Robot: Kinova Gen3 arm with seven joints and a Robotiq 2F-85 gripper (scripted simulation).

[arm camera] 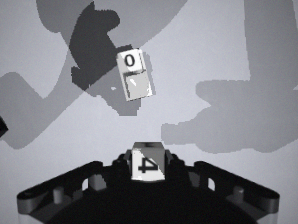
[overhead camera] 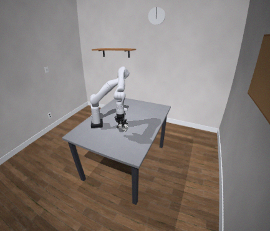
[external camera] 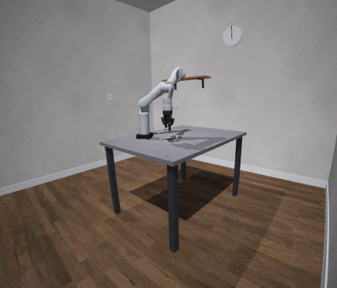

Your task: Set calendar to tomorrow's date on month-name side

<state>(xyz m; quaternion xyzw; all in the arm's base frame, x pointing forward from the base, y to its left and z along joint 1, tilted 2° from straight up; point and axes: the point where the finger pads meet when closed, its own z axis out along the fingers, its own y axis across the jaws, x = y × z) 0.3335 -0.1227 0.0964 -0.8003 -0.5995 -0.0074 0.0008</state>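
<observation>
Now: the white digit cube 10 mm below my hand. The rest, counted from my hand: calendar tray 120 mm below, 110 mm to the left, 10 mm ahead.
</observation>
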